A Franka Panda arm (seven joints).
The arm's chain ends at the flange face. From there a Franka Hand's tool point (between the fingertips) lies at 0.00 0.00 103.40 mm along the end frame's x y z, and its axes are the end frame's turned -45 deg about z.
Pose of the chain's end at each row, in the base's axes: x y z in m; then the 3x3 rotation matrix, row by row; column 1 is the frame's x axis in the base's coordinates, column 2 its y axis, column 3 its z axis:
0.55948 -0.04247 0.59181; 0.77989 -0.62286 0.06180; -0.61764 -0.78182 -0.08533; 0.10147 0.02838 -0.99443
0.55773 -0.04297 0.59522; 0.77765 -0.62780 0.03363; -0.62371 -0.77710 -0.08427; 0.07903 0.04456 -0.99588
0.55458 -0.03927 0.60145; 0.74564 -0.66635 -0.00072; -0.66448 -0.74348 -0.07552; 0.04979 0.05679 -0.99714
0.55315 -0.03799 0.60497; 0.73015 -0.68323 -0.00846; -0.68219 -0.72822 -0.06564; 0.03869 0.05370 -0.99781
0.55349 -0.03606 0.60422; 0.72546 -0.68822 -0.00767; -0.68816 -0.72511 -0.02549; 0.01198 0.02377 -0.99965
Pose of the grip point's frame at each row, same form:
0.56587 -0.05129 0.48899; 0.99189 0.11104 0.06180; 0.11609 -0.98957 -0.08533; 0.05168 0.09182 -0.99443
0.56121 -0.05168 0.49225; 0.99380 0.10596 0.03363; 0.10846 -0.99052 -0.08427; 0.02437 0.08739 -0.99588
0.55451 -0.04708 0.49835; 0.99843 0.05607 -0.00072; 0.05586 -0.99558 -0.07552; -0.00495 0.07536 -0.99714
0.55228 -0.04478 0.50180; 0.99941 0.03318 -0.00846; 0.03255 -0.99731 -0.06564; -0.01061 0.06533 -0.99781
0.55270 -0.03870 0.50086; 0.99962 0.02633 -0.00767; 0.02613 -0.99933 -0.02549; -0.00834 0.02528 -0.99965

